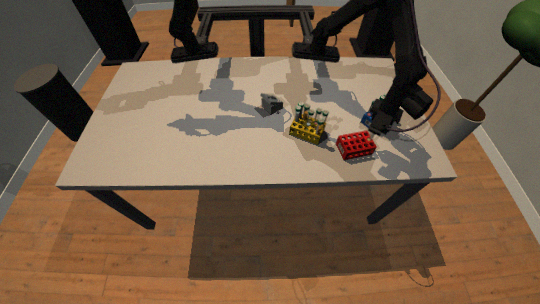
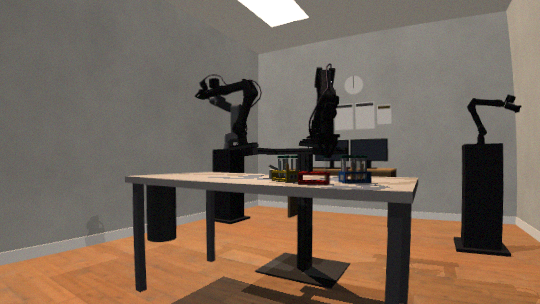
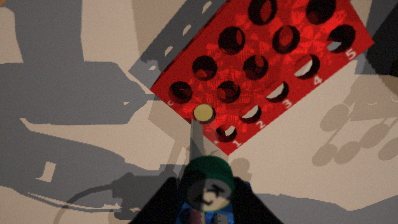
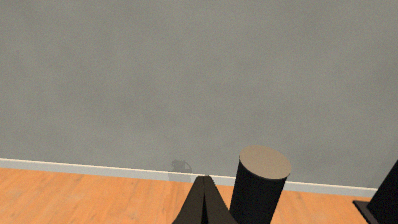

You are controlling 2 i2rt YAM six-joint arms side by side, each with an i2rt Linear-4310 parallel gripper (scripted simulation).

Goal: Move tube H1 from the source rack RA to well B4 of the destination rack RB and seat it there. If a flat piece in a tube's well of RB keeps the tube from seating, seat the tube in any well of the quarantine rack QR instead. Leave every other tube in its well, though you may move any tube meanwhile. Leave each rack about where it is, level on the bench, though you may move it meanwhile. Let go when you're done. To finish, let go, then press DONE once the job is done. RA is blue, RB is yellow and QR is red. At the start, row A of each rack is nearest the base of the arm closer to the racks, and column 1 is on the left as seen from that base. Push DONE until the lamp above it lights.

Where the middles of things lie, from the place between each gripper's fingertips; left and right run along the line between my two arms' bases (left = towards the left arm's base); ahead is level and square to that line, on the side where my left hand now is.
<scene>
Now: the red rack QR (image 1: 359, 143) 1 cm ahead of my left hand, 6 cm to the right of it and 10 cm below it.
I see the red rack QR 1100 mm to the left of my right hand, 560 mm below it and 330 mm ahead of it.
</scene>
